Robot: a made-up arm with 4 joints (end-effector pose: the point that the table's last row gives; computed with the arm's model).
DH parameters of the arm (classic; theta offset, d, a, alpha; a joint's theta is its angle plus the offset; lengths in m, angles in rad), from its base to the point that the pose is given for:
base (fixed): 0 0.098 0 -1.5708
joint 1: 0 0.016 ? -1.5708
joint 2: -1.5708 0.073 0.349 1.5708
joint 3: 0 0.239 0.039 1.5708
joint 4: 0.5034 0 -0.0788 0
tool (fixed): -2.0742 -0.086 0 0
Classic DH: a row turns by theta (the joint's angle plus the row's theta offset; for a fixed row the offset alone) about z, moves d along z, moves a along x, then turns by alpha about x.
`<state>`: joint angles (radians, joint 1 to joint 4).
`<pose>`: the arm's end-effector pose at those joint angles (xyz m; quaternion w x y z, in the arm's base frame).
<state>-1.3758 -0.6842 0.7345 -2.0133</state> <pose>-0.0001 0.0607 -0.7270 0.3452 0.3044 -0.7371 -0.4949</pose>
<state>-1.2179 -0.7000 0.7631 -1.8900</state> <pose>-0.1348 0.0472 -0.7081 0.4255 0.2144 -0.7335 -0.4847</pose>
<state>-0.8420 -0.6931 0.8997 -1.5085</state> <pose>-0.4248 0.0359 -0.5639 0.5961 -0.0338 -0.6917 -0.4064</pose>
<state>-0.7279 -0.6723 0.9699 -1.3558</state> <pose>-0.4973 0.0421 -0.4939 0.6381 -0.1247 -0.6666 -0.3648</pose>
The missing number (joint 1, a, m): -0.363
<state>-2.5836 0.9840 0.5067 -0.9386</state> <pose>0.3089 0.3971 0.0613 0.1581 0.6941 -0.5312 -0.4595</pose>
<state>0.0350 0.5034 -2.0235 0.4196</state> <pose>-0.3112 0.4777 0.0658 0.5364 0.7586 -0.3682 -0.0355</pose>
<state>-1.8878 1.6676 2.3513 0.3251</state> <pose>0.0175 0.1673 0.0522 0.8043 -0.1003 0.2104 -0.5466</pose>
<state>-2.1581 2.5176 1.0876 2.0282</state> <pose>0.1804 -0.1312 0.1963 0.7402 0.3405 -0.5454 0.1967</pose>
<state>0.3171 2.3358 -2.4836 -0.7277</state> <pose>0.1109 -0.0978 0.0320 0.1201 0.5974 -0.6710 -0.4225</pose>
